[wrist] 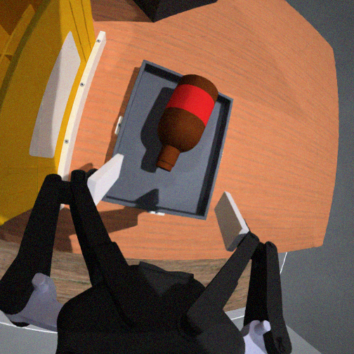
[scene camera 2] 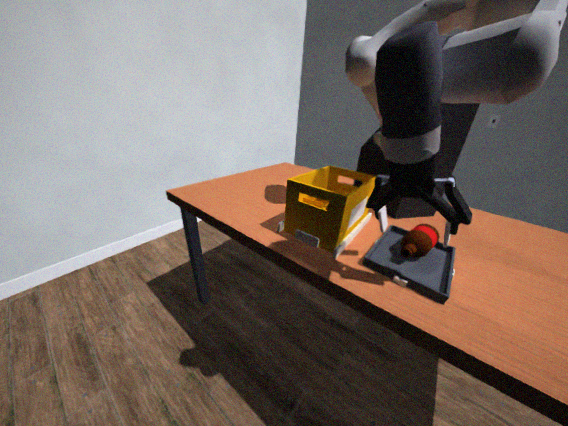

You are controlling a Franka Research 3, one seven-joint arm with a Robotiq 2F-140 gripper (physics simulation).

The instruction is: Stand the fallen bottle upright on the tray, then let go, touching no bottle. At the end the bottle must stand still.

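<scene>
A brown bottle with a red label lies on its side on the dark grey tray. In the wrist view its neck points down the picture, toward the gripper's side, and its base is near the tray's far right corner. My gripper is open and empty. In the wrist view its fingertips stand wide apart, either side of the tray's near part, with the bottle's neck beyond them. In the scene view the fingers hang above the tray's far part; their exact height over the bottle is hard to tell.
A yellow crate stands beside the tray, close to the left finger in the wrist view, with a white rail along its side. A dark block shape shows at the wrist view's top. The wooden table carries them.
</scene>
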